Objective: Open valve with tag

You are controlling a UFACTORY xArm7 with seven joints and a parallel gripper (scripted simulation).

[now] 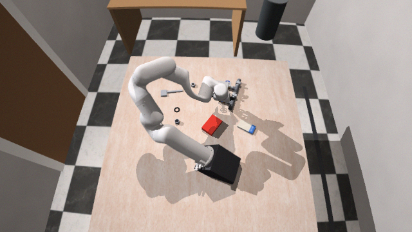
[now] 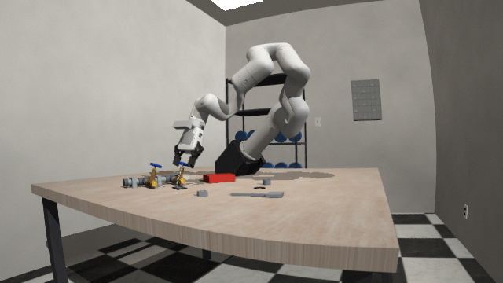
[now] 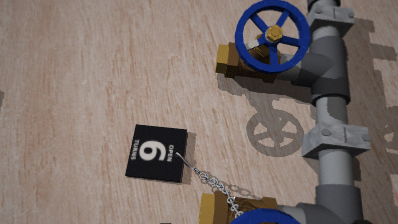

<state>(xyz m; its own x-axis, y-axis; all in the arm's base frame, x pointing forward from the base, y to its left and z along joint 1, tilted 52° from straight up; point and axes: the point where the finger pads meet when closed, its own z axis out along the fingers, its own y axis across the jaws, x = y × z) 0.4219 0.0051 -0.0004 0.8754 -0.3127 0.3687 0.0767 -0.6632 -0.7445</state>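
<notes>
Right now my hand is 7 cm short of the black tag, 6 cm to the right of it and 8 cm above it. Round my hand: red block (17 cm behind, 2 cm to the left, 7 cm below); then white box (12 cm behind, 20 cm to the right, 8 cm below); then grey flat tool (39 cm to the left, 8 cm below).
</notes>
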